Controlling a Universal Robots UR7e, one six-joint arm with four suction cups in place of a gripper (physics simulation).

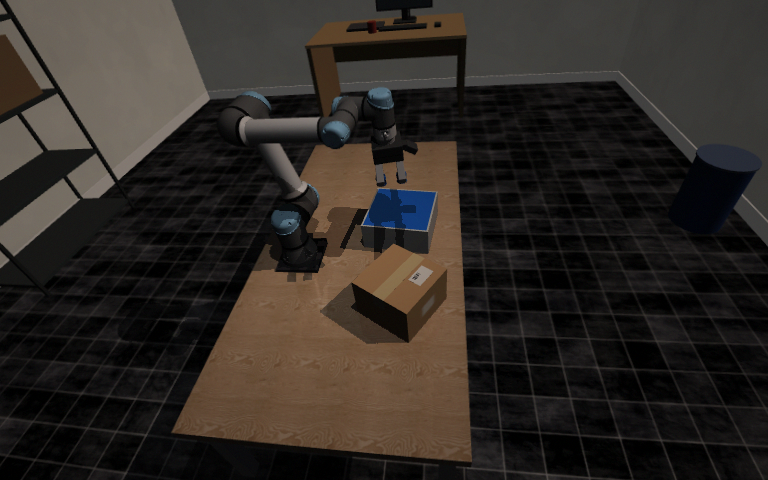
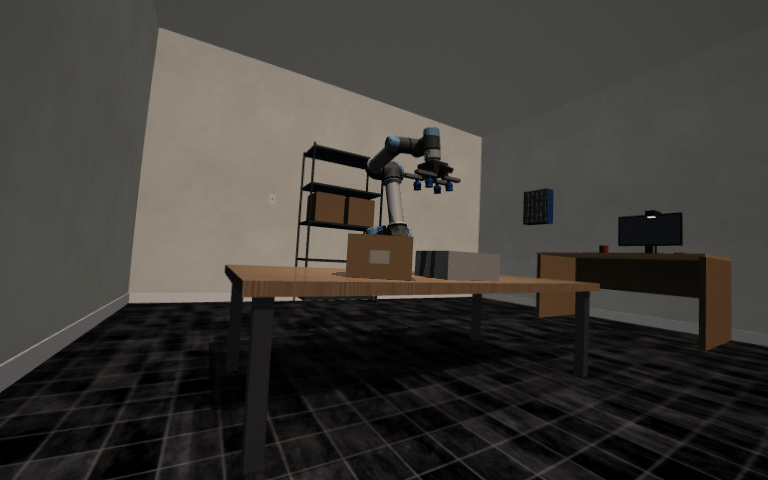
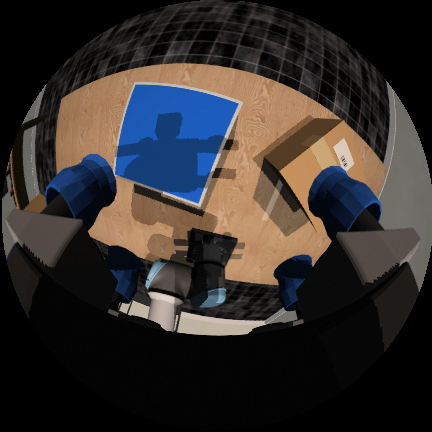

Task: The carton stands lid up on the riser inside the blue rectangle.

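Observation:
The brown carton (image 1: 399,280) (image 2: 362,257) (image 3: 312,165) stands on the table beside the riser, turned at an angle to it. Its taped face with a white barcode label is up; a pale patch shows on one side. The low grey-white riser (image 1: 419,238) (image 2: 472,266) has a blue rectangle (image 1: 421,199) (image 3: 210,115) on top, bordered by a light edge, with no carton on it. My gripper (image 1: 391,180) (image 2: 433,187) (image 3: 212,235), four blue suction cups, hangs above the riser, apart from the carton. The cups hold nothing, so it is open.
The wooden table (image 1: 339,384) (image 2: 294,277) bears the arm's base (image 1: 300,257), close to the riser and carton. A shelf rack (image 2: 339,155) with brown boxes stands behind the arm. A desk (image 1: 390,35) (image 2: 716,294) with a monitor and a blue bin (image 1: 713,189) stand away from the table.

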